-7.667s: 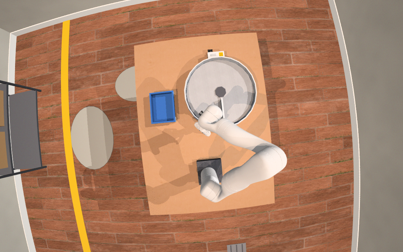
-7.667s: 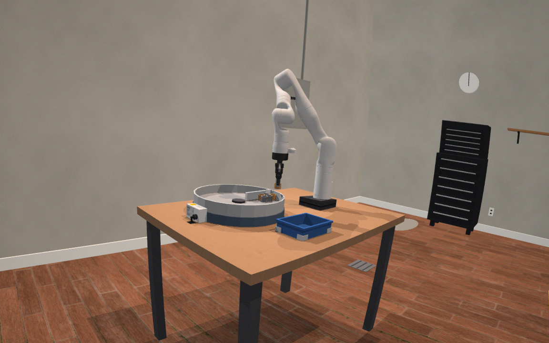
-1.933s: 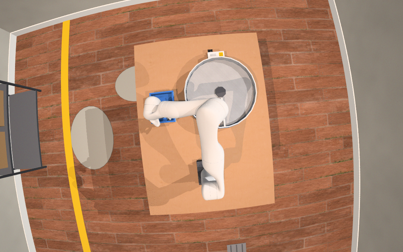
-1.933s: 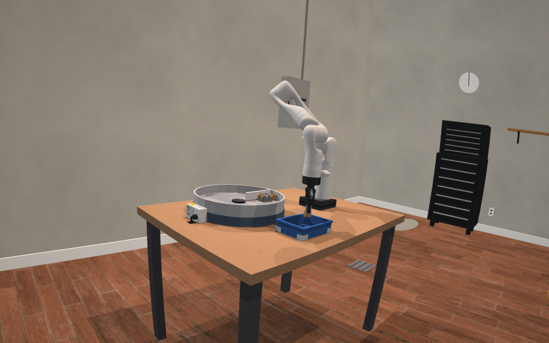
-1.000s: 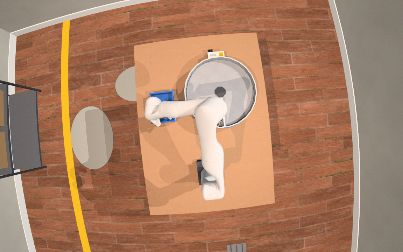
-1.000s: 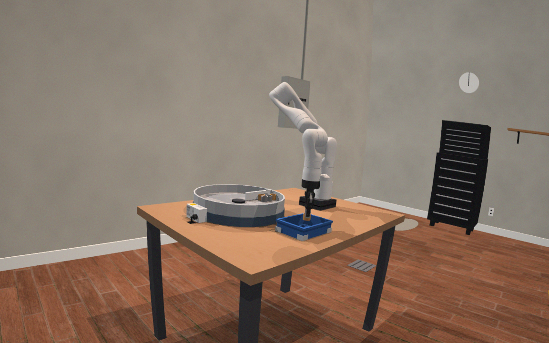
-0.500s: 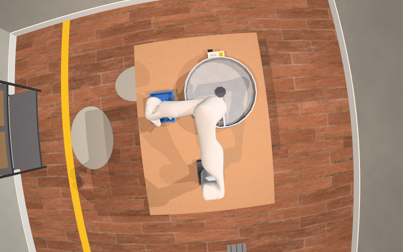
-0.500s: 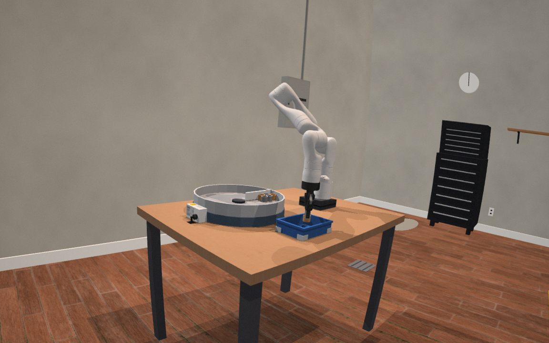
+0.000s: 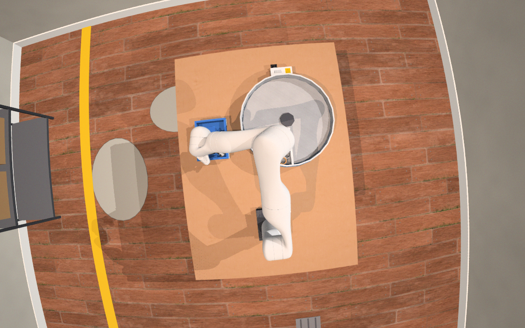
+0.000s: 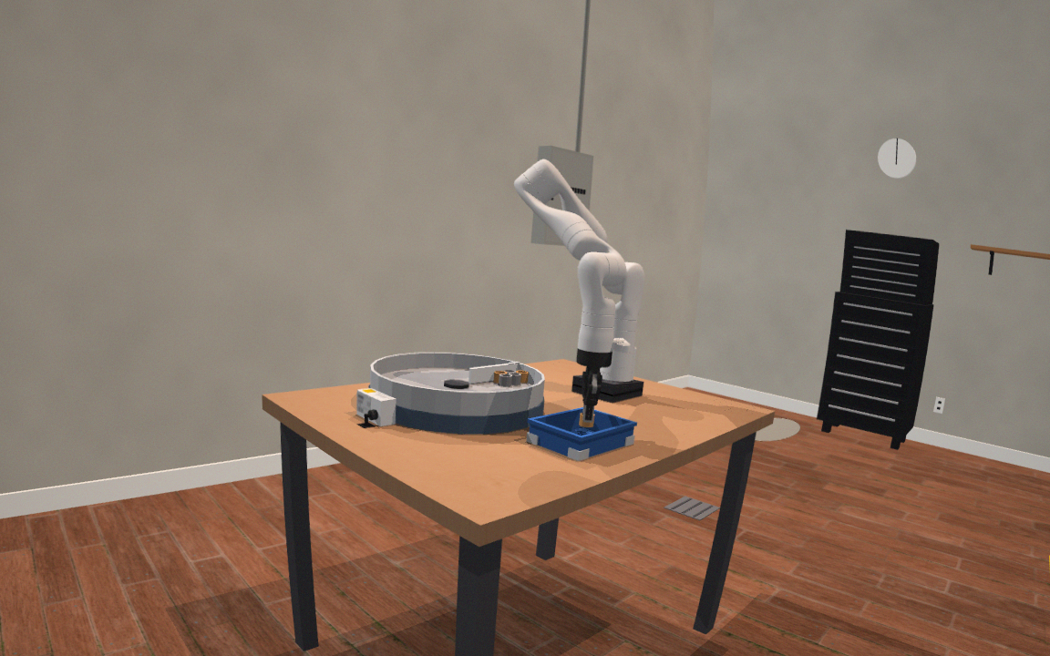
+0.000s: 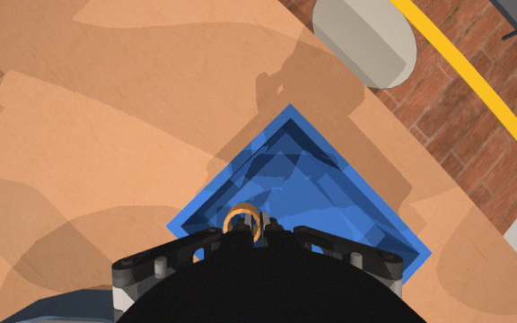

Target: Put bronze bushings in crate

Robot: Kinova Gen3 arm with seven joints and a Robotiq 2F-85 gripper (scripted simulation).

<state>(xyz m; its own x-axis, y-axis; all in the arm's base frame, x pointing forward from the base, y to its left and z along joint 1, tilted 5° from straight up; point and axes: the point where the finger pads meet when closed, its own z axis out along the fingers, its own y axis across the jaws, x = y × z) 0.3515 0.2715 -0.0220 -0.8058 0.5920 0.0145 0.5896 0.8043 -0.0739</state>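
Now: hand 40 mm short of the blue crate, 30 mm to the right of it and 30 mm above it. Round my hand: turning table: 140 mm ahead, 320 mm to the right.
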